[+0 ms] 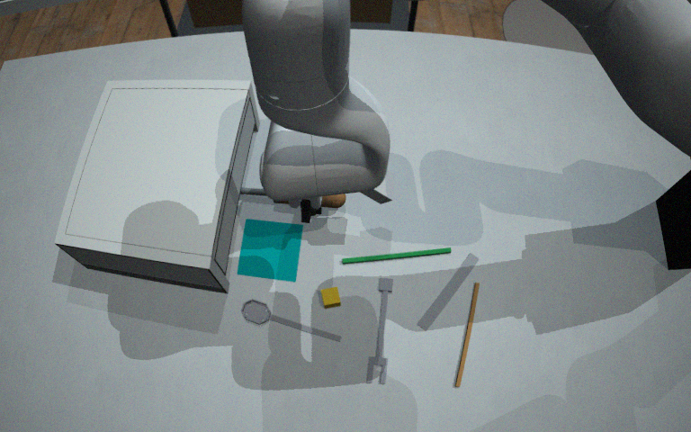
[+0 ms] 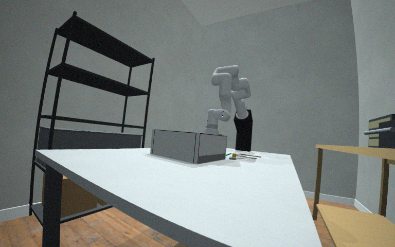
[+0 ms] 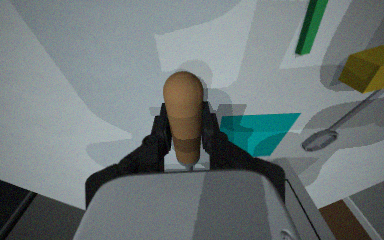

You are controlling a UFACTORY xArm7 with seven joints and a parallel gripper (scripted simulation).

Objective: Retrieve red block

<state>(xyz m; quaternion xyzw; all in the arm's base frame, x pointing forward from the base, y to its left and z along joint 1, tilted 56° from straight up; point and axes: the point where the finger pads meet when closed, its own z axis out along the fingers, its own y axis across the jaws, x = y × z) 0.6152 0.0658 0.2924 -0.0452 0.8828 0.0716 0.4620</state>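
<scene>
The grey flat bar is 260 mm behind my hand, 70 mm to the left of it and 20 mm below it. The rest, counted from my hand: green stick 160 mm behind, 40 mm to the left, 20 mm below; teal square 100 mm to the left, 30 mm ahead, 20 mm below; yellow cube 140 mm to the left, 90 mm behind, 10 mm below.
</scene>
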